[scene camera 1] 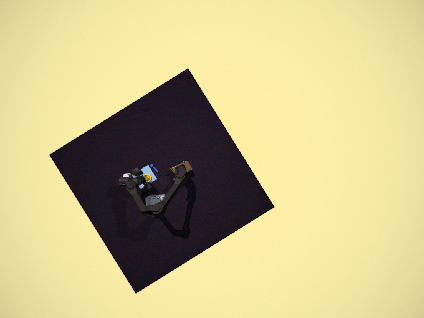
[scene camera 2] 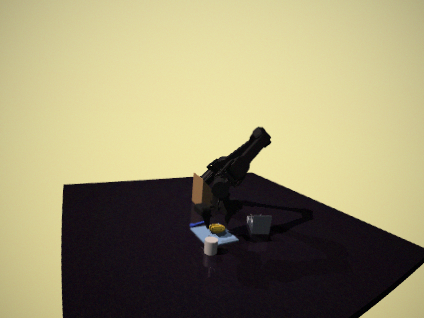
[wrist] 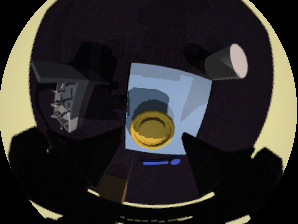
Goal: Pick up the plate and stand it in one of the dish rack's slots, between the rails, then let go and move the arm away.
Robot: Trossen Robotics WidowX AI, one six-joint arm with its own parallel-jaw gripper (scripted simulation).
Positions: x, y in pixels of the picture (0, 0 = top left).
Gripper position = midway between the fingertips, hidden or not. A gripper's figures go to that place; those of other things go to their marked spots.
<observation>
My gripper [wrist: 154, 133] is 0.10 m from the lens. A dish rack [wrist: 71, 85] is 0.18 m from the lens. A yellow plate [wrist: 152, 129] is 0.10 m from the lens. The marked spots on the yellow plate and the dish rack are 0.17 m apart.
</observation>
